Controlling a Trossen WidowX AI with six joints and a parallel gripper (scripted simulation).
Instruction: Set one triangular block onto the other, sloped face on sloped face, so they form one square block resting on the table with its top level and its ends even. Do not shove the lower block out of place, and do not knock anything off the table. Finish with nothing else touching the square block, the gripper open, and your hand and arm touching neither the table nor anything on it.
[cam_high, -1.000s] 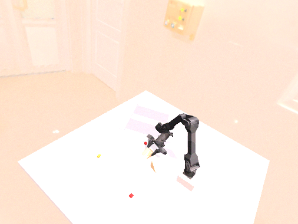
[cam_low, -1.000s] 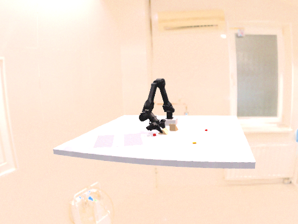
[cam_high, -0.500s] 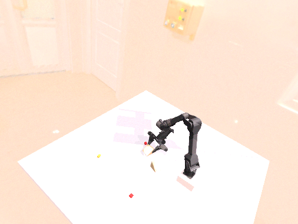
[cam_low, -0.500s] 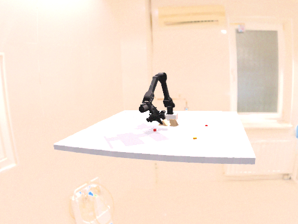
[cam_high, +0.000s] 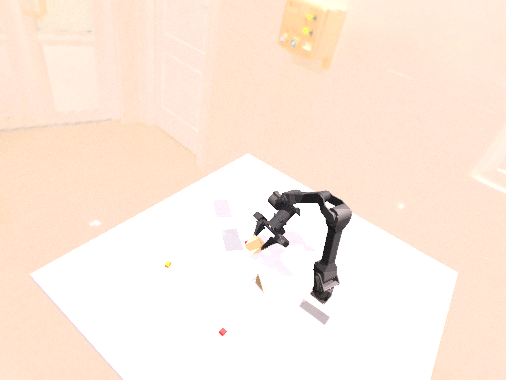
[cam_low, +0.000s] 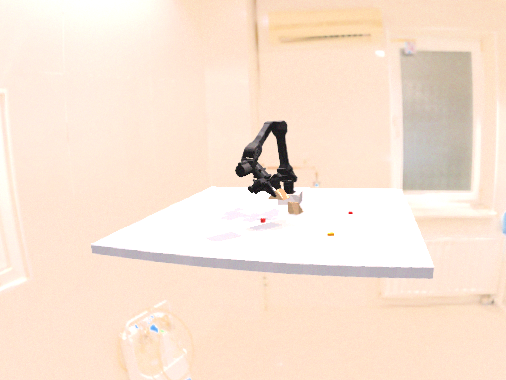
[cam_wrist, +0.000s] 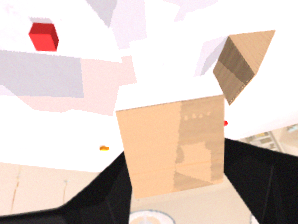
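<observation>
Right now my gripper tip is 80 mm short of the small red cube, 50 mm to the left of it and 100 mm above it. The rest, counted from my gripper tip: small yellow cube 200 mm ahead, 290 mm to the left, 100 mm below.
</observation>
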